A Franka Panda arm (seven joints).
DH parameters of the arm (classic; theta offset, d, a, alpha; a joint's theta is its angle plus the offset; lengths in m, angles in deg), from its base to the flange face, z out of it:
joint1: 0 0.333 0 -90
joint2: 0 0 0 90
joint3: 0 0.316 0.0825 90
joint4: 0 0 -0.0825 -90
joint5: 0 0.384 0 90
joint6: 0 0 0.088 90
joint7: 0 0.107 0 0
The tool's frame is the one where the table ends.
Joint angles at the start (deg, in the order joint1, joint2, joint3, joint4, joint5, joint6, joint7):
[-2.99, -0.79, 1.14, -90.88, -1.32, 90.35, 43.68]
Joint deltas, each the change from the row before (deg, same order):
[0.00, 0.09, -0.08, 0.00, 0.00, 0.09, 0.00]
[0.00, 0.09, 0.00, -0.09, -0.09, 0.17, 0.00]
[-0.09, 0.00, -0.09, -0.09, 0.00, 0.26, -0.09]
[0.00, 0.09, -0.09, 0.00, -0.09, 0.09, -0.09]
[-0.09, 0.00, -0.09, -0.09, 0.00, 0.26, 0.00]
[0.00, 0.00, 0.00, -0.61, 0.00, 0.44, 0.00]
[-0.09, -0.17, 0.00, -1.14, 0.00, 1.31, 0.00]
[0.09, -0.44, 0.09, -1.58, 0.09, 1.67, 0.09]
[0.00, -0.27, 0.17, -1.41, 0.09, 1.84, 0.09]
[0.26, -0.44, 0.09, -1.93, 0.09, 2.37, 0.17]
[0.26, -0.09, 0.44, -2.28, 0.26, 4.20, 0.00]
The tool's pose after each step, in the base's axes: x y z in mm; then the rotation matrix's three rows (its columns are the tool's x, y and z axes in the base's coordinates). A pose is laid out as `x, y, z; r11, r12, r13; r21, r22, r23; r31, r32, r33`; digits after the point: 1 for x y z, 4 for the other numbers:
551.0, -21.0, 624.7; 0.6996, -0.7145, 0.0038; -0.7143, -0.6995, -0.0234; 0.0193, 0.0137, -0.9997
551.7, -21.1, 623.4; 0.6997, -0.7145, 0.0035; -0.7142, -0.6995, -0.0249; 0.0203, 0.0149, -0.9997
552.1, -22.9, 623.0; 0.6985, -0.7155, 0.0064; -0.7152, -0.6985, -0.0250; 0.0224, 0.0129, -0.9997
552.7, -24.0, 622.3; 0.6986, -0.7155, 0.0063; -0.7151, -0.6985, -0.0266; 0.0234, 0.0140, -0.9996
553.0, -25.7, 622.0; 0.6963, -0.7176, 0.0092; -0.7172, -0.6963, -0.0267; 0.0256, 0.0120, -0.9996
553.5, -25.7, 617.6; 0.6966, -0.7175, 0.0062; -0.7171, -0.6965, -0.0266; 0.0234, 0.0140, -0.9996
554.4, -26.5, 611.8; 0.6957, -0.7182, 0.0121; -0.7178, -0.6958, -0.0269; 0.0277, 0.0100, -0.9996
554.3, -24.5, 605.5; 0.6970, -0.7167, 0.0215; -0.7163, -0.6974, -0.0257; 0.0334, 0.0025, -0.9994
555.2, -22.7, 599.3; 0.6980, -0.7153, 0.0339; -0.7149, -0.6988, -0.0246; 0.0413, -0.0070, -0.9991
555.7, -19.0, 591.1; 0.7001, -0.7123, 0.0494; -0.7122, -0.7016, -0.0234; 0.0513, -0.0188, -0.9985
560.3, -11.7, 579.6; 0.7072, -0.7019, 0.0847; -0.7032, -0.7107, -0.0190; 0.0736, -0.0461, -0.9962

